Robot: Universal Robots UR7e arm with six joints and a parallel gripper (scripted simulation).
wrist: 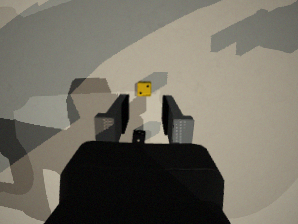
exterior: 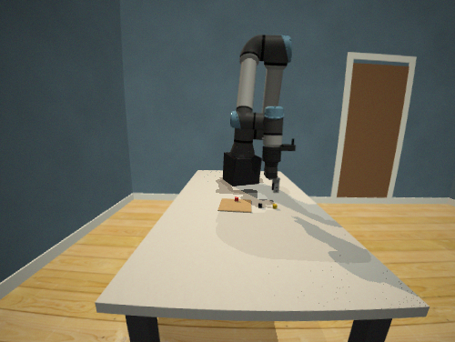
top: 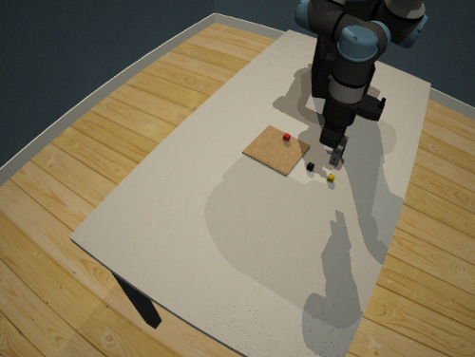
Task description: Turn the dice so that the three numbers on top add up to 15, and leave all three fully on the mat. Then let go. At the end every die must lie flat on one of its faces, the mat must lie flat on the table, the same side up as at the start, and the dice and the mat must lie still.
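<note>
Now: hand 9 cm above the yellow die. From my hand the other things lie so: black die: 9 cm below, 6 cm to the right, 1 cm behind; then red die: 16 cm to the right, 8 cm below, 7 cm behind; then brown mat: 17 cm to the right, 9 cm below, 2 cm behind.
</note>
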